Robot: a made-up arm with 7 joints.
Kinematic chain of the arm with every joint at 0, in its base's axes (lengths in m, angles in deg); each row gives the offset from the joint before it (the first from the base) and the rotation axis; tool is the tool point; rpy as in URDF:
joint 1: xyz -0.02 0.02 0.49 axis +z
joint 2: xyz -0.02 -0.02 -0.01 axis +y
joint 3: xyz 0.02 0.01 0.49 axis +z
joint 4: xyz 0.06 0 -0.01 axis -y
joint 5: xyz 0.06 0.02 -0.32 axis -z
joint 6: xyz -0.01 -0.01 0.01 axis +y
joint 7: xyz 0.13 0 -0.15 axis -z
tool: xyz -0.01 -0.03 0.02 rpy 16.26 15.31 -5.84
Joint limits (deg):
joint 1: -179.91..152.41
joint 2: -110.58..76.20
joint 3: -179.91..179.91
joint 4: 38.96..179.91
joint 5: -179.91..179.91
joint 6: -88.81..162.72
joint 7: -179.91..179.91
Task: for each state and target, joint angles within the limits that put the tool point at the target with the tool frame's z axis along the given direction. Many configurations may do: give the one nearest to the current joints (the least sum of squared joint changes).
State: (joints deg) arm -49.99 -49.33 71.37 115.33 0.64 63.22 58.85
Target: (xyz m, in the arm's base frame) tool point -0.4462 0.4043 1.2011 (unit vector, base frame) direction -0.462 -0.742 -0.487
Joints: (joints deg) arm -16.41 -54.50 42.48 135.16 -6.09 49.89 66.77
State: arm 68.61 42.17 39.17 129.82 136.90 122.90 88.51
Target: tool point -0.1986 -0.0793 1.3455 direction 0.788 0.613 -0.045
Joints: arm 65.44 -7.70 20.75 159.95 132.31 116.20 127.07
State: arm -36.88 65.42 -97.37 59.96 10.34 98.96 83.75
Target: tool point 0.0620 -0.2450 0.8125 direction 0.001 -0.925 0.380
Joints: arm -30.59 71.65 -128.19 68.85 -41.57 136.27 76.40
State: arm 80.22 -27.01 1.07 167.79 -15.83 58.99 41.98
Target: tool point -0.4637 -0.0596 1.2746 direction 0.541 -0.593 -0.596
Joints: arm 46.68 -45.16 41.07 121.86 0.98 23.11 74.82
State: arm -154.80 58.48 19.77 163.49 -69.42 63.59 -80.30
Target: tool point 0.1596 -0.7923 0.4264 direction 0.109 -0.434 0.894
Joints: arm -105.73 67.15 58.29 113.81 -36.15 76.97 -74.99
